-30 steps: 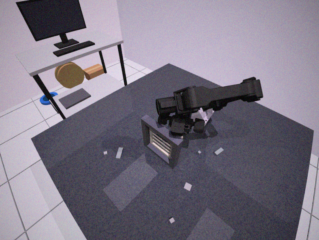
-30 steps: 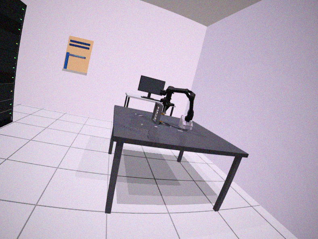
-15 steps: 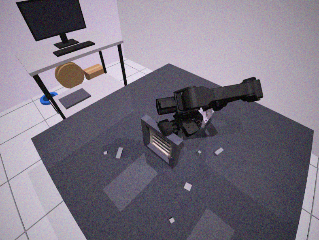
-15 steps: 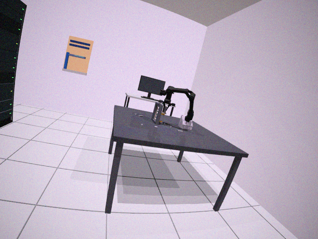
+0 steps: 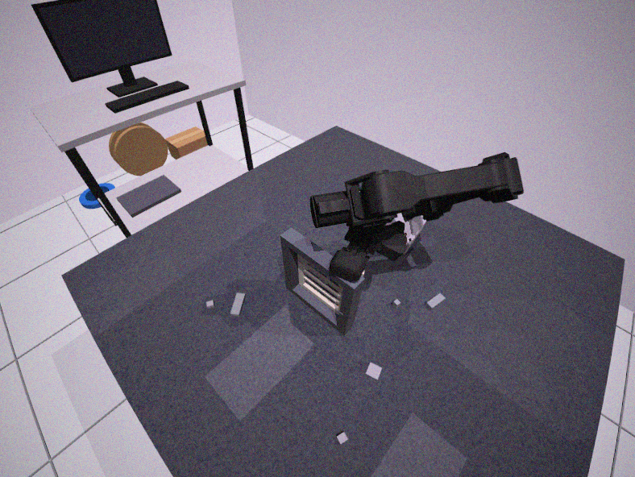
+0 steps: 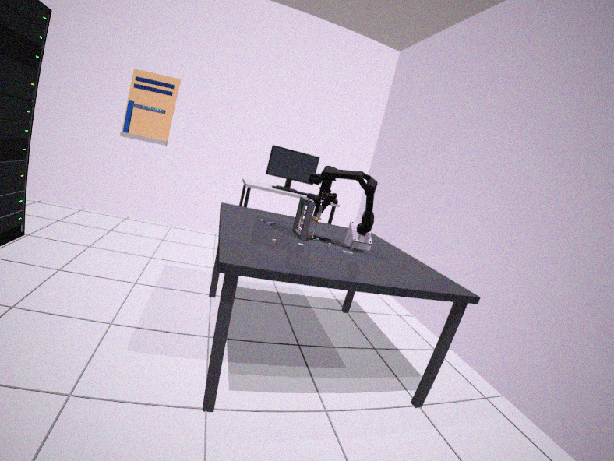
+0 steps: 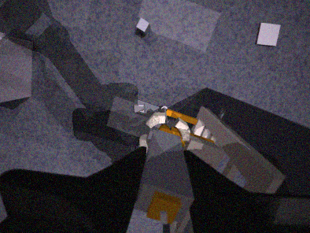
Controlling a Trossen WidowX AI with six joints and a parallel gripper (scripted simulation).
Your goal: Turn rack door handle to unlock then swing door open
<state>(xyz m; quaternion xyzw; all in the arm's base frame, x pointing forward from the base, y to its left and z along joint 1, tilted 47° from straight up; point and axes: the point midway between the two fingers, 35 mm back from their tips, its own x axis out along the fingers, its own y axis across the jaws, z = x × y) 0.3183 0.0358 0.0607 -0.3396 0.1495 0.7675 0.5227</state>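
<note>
Now: gripper tip 3 cm above the orange upright handle and 1 cm to the left of it.
</note>
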